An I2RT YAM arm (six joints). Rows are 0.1 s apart.
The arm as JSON. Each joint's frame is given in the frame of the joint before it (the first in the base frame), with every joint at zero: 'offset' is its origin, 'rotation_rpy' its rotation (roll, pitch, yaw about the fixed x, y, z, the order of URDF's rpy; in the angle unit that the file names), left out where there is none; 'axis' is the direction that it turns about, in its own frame. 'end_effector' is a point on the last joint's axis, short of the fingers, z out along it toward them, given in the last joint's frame.
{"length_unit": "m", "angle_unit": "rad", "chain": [
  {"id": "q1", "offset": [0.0, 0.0, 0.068], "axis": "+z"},
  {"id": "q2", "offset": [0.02, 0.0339, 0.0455], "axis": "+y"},
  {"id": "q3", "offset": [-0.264, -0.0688, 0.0], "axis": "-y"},
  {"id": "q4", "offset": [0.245, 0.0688, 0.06], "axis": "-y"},
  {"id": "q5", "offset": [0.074, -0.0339, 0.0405], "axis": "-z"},
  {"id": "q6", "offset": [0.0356, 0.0, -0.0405], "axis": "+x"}
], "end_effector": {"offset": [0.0, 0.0, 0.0], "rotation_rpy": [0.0, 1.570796, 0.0]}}
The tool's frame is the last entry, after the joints.
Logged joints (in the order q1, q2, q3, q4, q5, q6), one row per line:
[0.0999 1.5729 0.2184 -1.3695 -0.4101 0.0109]
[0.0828 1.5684 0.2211 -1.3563 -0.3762 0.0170]
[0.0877 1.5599 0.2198 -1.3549 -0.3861 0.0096]
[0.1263 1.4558 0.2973 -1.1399 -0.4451 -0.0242]
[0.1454 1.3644 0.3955 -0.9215 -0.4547 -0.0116]
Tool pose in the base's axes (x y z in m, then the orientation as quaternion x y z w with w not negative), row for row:
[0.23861 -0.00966 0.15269 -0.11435 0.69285 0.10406 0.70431]
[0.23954 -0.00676 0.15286 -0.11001 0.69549 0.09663 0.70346]
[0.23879 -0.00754 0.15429 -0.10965 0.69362 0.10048 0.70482]
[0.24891 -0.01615 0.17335 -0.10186 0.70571 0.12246 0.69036]
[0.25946 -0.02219 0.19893 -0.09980 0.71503 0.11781 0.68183]
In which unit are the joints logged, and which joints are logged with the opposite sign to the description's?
The joints are logged in radians. Opposite sign: q1, q4, q6.
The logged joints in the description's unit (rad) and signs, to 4 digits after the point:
[-0.0999 1.5729 0.2184 1.3695 -0.4101 -0.0109]
[-0.0828 1.5684 0.2211 1.3563 -0.3762 -0.0170]
[-0.0877 1.5599 0.2198 1.3549 -0.3861 -0.0096]
[-0.1263 1.4558 0.2973 1.1399 -0.4451 0.0242]
[-0.1454 1.3644 0.3955 0.9215 -0.4547 0.0116]

